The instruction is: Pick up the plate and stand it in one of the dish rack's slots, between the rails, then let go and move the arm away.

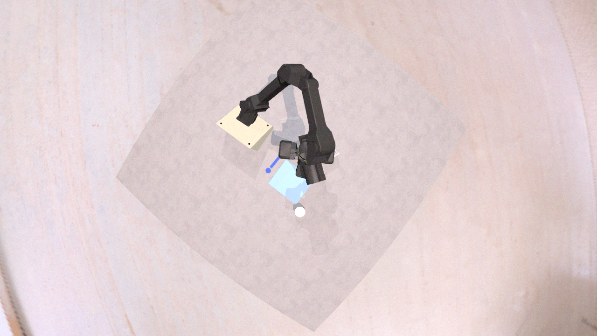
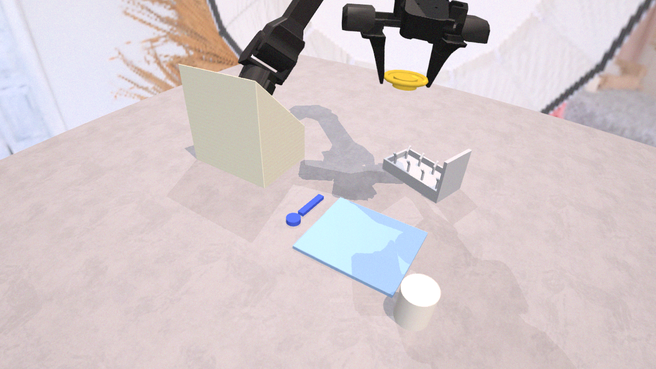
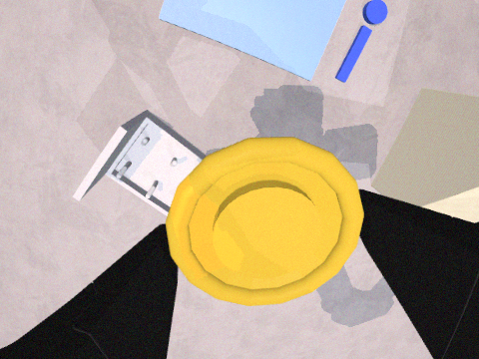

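The dish rack lies 4 cm ahead of my gripper tip, 7 cm to the left of it and 17 cm below it. From my gripper tip the other things lie so: light blue mat: 1 cm ahead, 13 cm to the right, 19 cm below; then yellow plate: 1 cm above; then blue spoon: 9 cm behind, 12 cm to the right, 19 cm below.
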